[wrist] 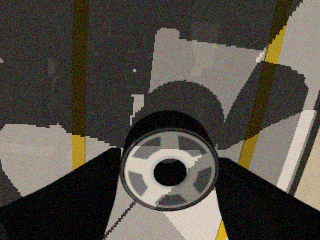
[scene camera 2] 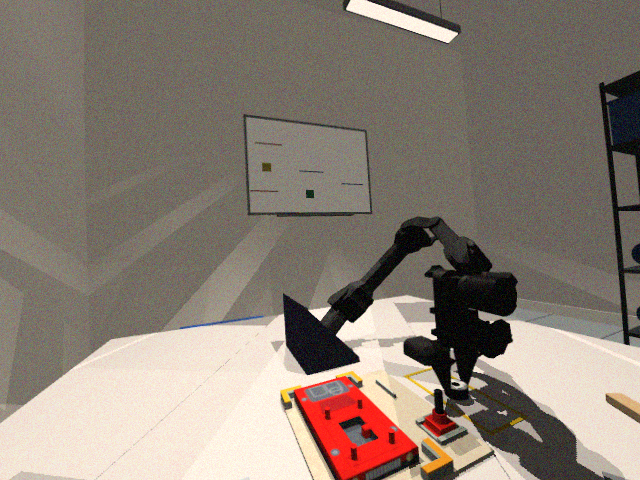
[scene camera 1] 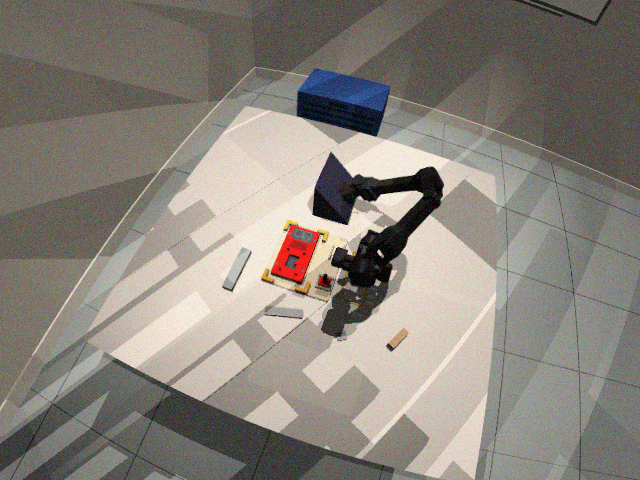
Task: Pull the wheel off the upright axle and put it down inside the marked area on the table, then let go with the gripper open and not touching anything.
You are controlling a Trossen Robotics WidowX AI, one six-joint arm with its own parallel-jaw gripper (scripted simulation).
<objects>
My gripper shows in the wrist view, in scene camera 2 and in scene camera 1 [357,276]. One and the same spot on my gripper: [wrist: 85,196] is [scene camera 2: 470,365].
</objects>
